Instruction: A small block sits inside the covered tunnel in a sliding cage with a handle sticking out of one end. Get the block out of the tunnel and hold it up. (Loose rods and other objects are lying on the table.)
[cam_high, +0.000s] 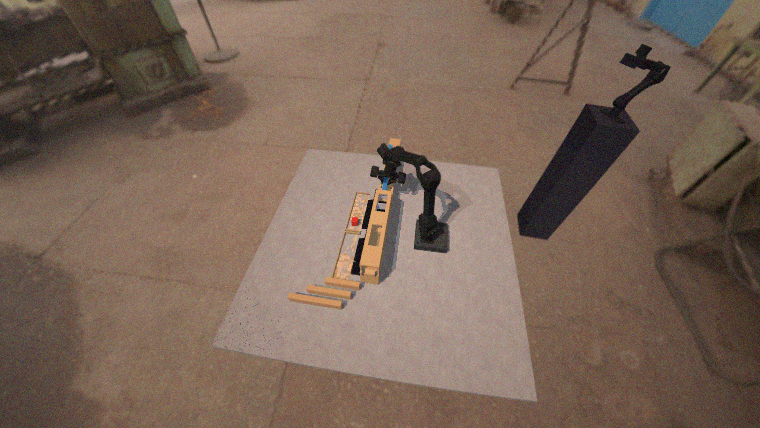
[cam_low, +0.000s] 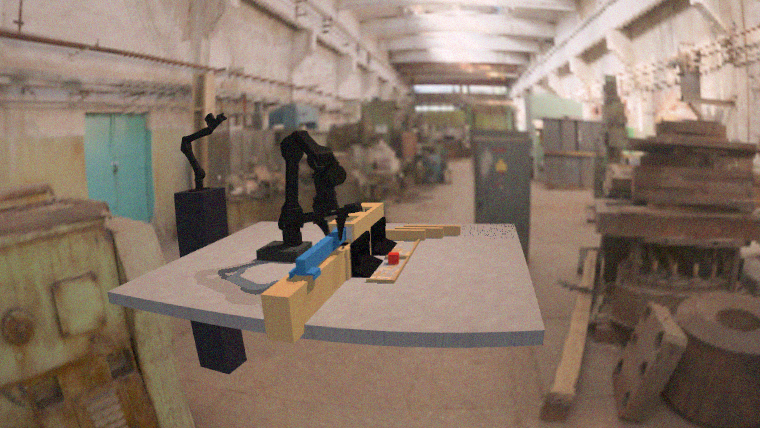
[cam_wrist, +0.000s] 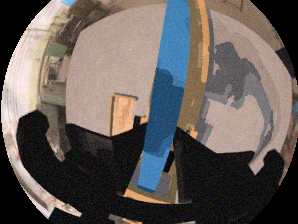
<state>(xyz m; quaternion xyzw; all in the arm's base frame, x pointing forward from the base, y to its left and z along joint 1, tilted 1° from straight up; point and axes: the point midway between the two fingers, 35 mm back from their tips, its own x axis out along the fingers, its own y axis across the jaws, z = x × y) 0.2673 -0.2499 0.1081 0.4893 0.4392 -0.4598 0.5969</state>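
Right now the covered tunnel is 7 cm to the left of my gripper tip, 5 cm below it and 2 cm ahead of it. The rest, counted from my gripper tip: red block: 22 cm to the left, 12 cm ahead, 10 cm below.
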